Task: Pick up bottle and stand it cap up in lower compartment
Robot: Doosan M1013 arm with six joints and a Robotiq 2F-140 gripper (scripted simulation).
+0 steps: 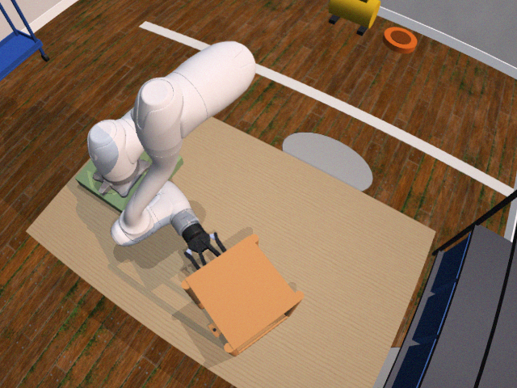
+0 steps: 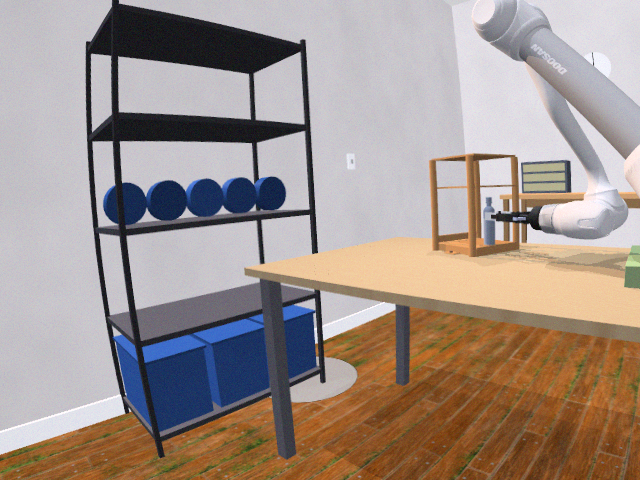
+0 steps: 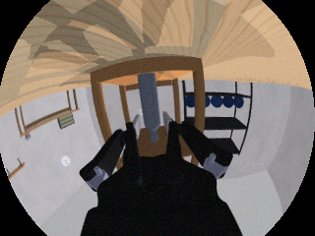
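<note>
Right now the grey-blue bottle is 4 cm ahead of my hand, 2 cm to the right of it and 1 cm above it. From my hand the other things lie so: wooden shelving unit (10 cm ahead, 5 cm to the right, 4 cm above).
</note>
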